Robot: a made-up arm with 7 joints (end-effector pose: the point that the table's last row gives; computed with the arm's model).
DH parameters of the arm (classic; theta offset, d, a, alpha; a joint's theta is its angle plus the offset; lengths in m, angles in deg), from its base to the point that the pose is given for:
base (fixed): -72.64 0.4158 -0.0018 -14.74
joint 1: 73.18 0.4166 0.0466 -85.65
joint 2: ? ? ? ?
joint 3: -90 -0.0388 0.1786 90
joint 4: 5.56 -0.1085 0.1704 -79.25
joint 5: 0 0.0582 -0.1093 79.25
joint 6: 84.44 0.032 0.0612 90
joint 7: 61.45 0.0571 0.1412 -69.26
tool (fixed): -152.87 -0.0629 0 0
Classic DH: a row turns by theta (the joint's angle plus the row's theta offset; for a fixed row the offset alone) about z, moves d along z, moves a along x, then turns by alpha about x.
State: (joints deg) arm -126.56 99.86 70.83 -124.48 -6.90 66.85 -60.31
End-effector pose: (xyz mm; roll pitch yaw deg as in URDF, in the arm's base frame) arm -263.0 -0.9 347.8 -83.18 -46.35 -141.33
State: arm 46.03 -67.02 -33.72 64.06 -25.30 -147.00 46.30
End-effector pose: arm 149.9 -25.0 804.5 9.86 -32.36 130.98
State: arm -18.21 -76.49 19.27 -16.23 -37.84 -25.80 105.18
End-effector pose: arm 139.6 -38.8 1057.2 -27.63 18.07 56.57
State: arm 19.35 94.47 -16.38 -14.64 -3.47 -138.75 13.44
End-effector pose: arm 270.1 123.2 809.0 125.63 87.82 13.16
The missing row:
joint 2: -14.09 -0.22 0.1152 -90
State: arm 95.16 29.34 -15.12 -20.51 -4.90 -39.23 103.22
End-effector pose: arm 124.6 141.5 844.5 75.66 -19.00 -158.44
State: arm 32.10 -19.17 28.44 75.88 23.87 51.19 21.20
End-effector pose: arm 230.0 -41.5 750.4 -128.85 -10.65 -22.63
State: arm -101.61 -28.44 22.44 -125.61 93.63 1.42 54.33
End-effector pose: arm 70.3 185.4 1237.3 100.06 -2.44 -63.46
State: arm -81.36 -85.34 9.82 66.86 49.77 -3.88 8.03
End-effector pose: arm -2.3 -252.8 975.4 86.94 -52.45 90.60
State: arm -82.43 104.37 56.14 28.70 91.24 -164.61 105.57
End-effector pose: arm 44.8 173.7 442.7 9.42 33.93 -57.15
